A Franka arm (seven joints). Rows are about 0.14 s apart.
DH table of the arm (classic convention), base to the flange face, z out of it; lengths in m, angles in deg. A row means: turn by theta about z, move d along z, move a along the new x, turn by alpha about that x. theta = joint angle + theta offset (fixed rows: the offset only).
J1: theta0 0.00; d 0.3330; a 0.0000; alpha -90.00
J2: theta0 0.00; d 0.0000; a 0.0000; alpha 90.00
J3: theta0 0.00; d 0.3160; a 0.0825; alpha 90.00
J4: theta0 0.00; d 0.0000; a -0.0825; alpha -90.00
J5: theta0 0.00; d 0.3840; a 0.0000; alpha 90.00
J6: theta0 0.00; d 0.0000; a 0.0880; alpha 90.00
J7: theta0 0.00; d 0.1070; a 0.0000; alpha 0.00
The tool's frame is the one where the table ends.
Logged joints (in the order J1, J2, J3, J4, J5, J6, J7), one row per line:
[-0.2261, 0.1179, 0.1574, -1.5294, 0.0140, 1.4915, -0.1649]
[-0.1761, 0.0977, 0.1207, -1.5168, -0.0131, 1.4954, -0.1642]
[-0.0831, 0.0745, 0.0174, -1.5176, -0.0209, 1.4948, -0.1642]
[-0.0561, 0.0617, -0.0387, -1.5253, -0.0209, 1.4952, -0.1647]
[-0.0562, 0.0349, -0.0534, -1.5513, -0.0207, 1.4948, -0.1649]
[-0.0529, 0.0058, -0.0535, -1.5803, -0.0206, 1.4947, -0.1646]
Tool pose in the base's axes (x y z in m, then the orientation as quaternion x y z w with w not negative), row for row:
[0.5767, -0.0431, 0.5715, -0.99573, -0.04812, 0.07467, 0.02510]
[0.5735, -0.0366, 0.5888, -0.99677, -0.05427, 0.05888, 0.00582]
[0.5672, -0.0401, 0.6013, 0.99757, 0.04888, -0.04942, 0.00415]
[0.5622, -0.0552, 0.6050, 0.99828, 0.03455, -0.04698, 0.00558]
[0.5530, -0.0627, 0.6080, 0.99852, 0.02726, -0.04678, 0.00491]
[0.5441, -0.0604, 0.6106, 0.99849, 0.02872, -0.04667, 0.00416]
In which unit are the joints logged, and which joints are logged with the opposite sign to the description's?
The joints are logged in radians. Opposite sign: none.
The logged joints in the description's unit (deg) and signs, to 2 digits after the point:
[-12.95, 6.76, 9.02, -87.63, 0.80, 85.46, -9.45]
[-10.09, 5.60, 6.92, -86.91, -0.75, 85.68, -9.41]
[-4.76, 4.27, 1.00, -86.95, -1.20, 85.65, -9.41]
[-3.21, 3.54, -2.22, -87.39, -1.20, 85.67, -9.44]
[-3.22, 2.00, -3.06, -88.88, -1.19, 85.65, -9.45]
[-3.03, 0.33, -3.07, -90.54, -1.18, 85.64, -9.43]

